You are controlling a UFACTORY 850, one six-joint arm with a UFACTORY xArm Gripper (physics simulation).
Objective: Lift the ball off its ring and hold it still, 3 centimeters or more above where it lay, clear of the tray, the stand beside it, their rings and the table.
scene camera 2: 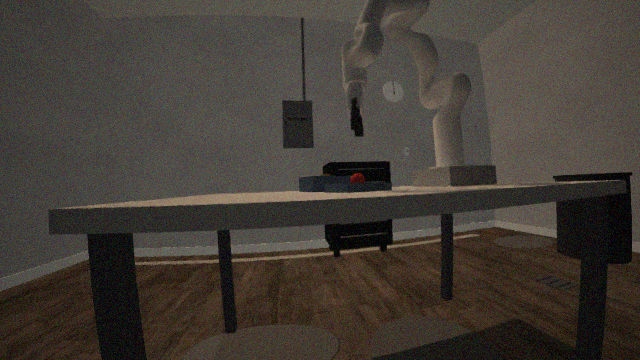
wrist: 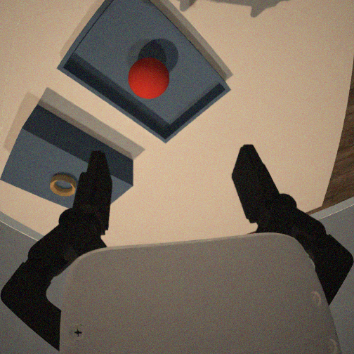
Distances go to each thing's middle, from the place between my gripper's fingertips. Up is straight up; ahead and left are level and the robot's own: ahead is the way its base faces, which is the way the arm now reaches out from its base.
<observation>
Now: the red ball [wrist: 148,77] 10 mm to the right of my hand and 160 mm below it.
</observation>
